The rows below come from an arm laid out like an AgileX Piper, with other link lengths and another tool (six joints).
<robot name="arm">
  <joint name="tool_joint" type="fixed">
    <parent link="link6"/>
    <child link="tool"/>
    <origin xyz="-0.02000 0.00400 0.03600" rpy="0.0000 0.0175 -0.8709"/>
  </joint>
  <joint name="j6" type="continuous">
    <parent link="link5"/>
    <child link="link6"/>
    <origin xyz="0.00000 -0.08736 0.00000" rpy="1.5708 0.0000 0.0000"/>
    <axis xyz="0 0 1"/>
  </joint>
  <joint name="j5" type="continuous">
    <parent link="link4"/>
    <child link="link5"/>
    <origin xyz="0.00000 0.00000 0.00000" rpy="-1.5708 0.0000 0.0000"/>
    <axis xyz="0 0 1"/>
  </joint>
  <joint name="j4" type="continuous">
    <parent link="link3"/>
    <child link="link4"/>
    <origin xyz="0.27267 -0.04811 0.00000" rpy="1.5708 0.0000 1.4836"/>
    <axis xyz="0 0 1"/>
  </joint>
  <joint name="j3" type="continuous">
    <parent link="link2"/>
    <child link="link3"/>
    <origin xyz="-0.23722 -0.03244 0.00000"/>
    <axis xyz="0 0 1"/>
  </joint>
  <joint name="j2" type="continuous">
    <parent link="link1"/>
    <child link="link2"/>
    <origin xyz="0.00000 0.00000 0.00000" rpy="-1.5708 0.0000 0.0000"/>
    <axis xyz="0 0 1"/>
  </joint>
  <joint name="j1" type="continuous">
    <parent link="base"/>
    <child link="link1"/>
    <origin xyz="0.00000 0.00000 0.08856"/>
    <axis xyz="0 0 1"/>
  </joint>
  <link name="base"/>
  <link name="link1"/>
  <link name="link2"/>
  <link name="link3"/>
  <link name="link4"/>
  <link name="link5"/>
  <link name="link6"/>
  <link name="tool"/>
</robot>
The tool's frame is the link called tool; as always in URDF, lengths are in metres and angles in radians. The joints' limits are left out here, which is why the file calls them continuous.
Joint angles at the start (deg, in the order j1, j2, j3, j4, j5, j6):
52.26 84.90 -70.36 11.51 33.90 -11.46
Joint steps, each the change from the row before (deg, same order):
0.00 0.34 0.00 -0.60 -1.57 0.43
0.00 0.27 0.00 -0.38 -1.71 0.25
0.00 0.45 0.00 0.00 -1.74 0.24
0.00 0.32 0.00 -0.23 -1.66 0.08
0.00 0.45 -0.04 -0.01 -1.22 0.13
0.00 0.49 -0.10 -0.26 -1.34 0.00
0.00 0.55 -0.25 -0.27 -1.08 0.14
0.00 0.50 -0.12 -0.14 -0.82 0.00
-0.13 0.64 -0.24 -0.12 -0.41 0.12
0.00 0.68 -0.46 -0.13 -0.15 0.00
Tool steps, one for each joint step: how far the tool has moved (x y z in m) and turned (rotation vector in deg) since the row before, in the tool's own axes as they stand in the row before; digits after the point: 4 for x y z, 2 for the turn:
-0.0002 -0.0026 0.0017 1.27 -0.26 -0.01
-0.0007 -0.0028 0.0012 1.38 -0.49 -0.02
-0.0006 -0.0022 0.0023 1.16 -0.58 0.30
-0.0007 -0.0024 0.0015 1.25 -0.53 -0.07
-0.0002 -0.0013 0.0023 0.74 -0.34 0.17
-0.0003 -0.0016 0.0024 0.92 -0.32 -0.19
-0.0004 -0.0017 0.0024 0.76 -0.25 -0.07
0.0002 -0.0006 0.0025 0.44 -0.12 -0.10
0.0013 -0.0005 0.0032 0.14 0.17 0.11
0.0001 -0.0003 0.0030 -0.01 0.11 -0.11

